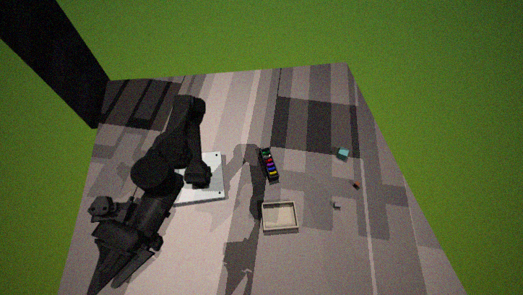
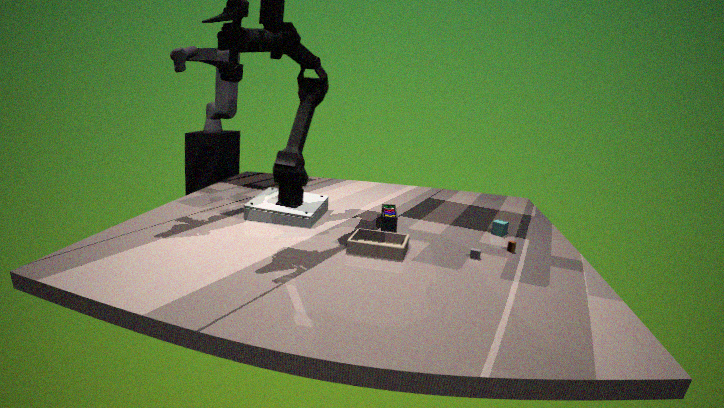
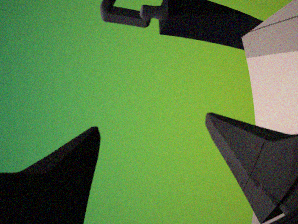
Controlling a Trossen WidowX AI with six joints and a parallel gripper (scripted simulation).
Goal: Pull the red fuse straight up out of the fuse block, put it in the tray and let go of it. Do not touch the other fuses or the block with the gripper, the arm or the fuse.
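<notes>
Right now the red fuse is 360 mm ahead of my gripper tip, 440 mm to the left of it and 450 mm below it. Also, from my gripper tip: beige tray (370 mm ahead, 210 mm to the left, 470 mm below); then yellow fuse (370 mm ahead, 380 mm to the left, 450 mm below); then purple fuse (360 mm ahead, 420 mm to the left, 450 mm below).
</notes>
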